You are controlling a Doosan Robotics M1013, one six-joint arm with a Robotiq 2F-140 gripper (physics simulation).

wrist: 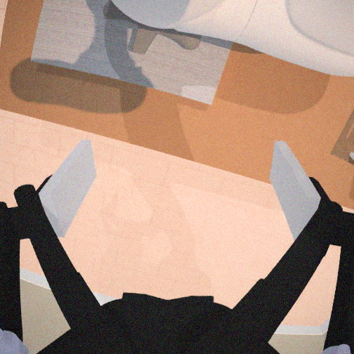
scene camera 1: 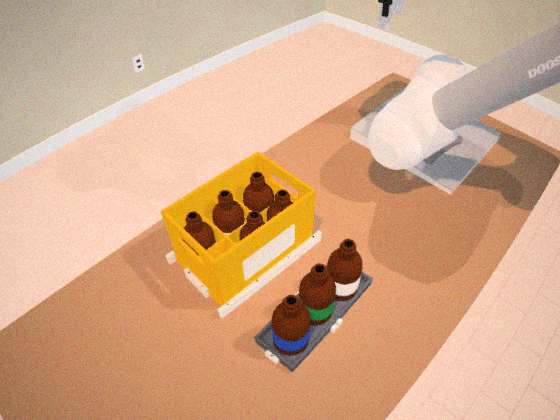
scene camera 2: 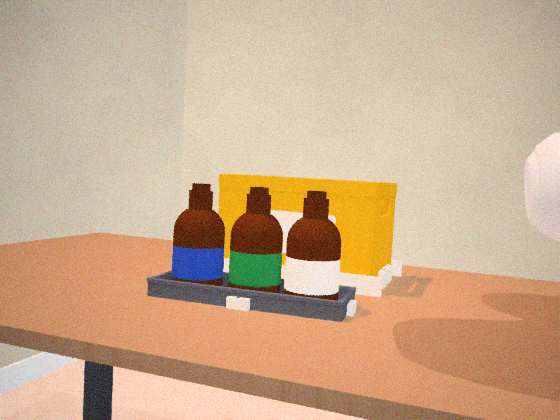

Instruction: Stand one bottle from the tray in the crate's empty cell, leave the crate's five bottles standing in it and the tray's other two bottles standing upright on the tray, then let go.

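Frame: origin at the arm's base, x ahead, y left, z up, level; centimetres.
Seen in the pictures: gripper, fingertip midpoint: (scene camera 1: 390,20).
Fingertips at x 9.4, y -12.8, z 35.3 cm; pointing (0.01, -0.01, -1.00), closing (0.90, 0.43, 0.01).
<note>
Offsets run from my fingertips to a thing's top centre. "pt": to the spot under its first point. Level surfaces: height alone.
A yellow crate {dx +57.7, dy +12.1, dz -21.4 cm} (scene camera 1: 305,217) (scene camera 2: 362,230) stands on the table with five brown bottles upright in it; its empty cell is at the near left corner in scene camera 1, its floor hidden by the walls. The dark grey tray {pt dx +67.2, dy +42.5, dz -36.3 cm} (scene camera 1: 294,364) (scene camera 2: 190,295) beside it holds three upright brown bottles in a row: blue-labelled {dx +63.7, dy +37.0, dz -22.9 cm} (scene camera 1: 291,322) (scene camera 2: 198,230), green-labelled {dx +55.3, dy +35.0, dz -22.9 cm} (scene camera 1: 318,292) (scene camera 2: 256,235) and white-labelled {dx +47.0, dy +34.1, dz -22.9 cm} (scene camera 1: 345,265) (scene camera 2: 314,240). My gripper (wrist: 181,158) is wide open and empty, far from crate and tray; part of it shows at the top of scene camera 1.
White blocks (scene camera 1: 270,275) (scene camera 2: 238,303) sit against the sides of the crate and the tray. The arm's grey base plate (scene camera 1: 452,177) (wrist: 60,40) is on the table {dz -38.9 cm} (scene camera 1: 165,360) (scene camera 2: 125,325) (wrist: 250,145), with the arm (scene camera 1: 400,135) above it. In the wrist view, floor shows between the fingers, beyond the table edge.
</note>
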